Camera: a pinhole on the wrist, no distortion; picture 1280 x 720 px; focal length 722.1 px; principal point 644.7 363.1 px. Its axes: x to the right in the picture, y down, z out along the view. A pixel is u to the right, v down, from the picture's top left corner.
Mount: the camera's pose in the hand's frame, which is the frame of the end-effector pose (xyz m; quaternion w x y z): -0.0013 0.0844 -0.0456 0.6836 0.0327 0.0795 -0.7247
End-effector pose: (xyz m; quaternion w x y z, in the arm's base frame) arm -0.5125 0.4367 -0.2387 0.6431 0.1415 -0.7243 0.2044
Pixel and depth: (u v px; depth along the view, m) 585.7 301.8 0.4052
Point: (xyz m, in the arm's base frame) -0.8522 0.3109 -0.2857
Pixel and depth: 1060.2 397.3 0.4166
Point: -0.6985 0.0901 -0.2143
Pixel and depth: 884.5 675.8 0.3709
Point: -0.7393 0.2166 -0.0807
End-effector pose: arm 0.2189 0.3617 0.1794 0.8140 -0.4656 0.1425 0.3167
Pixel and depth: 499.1 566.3 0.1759
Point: 0.1996 0.5275 0.1563
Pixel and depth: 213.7 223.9 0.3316
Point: 0.0256 0.7019 0.2093
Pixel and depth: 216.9 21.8 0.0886
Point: 0.1091 0.4388 0.1423
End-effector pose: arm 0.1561 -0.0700 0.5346 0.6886 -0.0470 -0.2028 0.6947
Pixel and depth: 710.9 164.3 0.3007
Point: 0.0597 -0.1898 0.7459
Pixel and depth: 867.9 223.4 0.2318
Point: 0.1172 -0.1440 0.6937
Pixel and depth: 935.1 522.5 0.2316
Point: 0.1409 -0.0506 0.7135
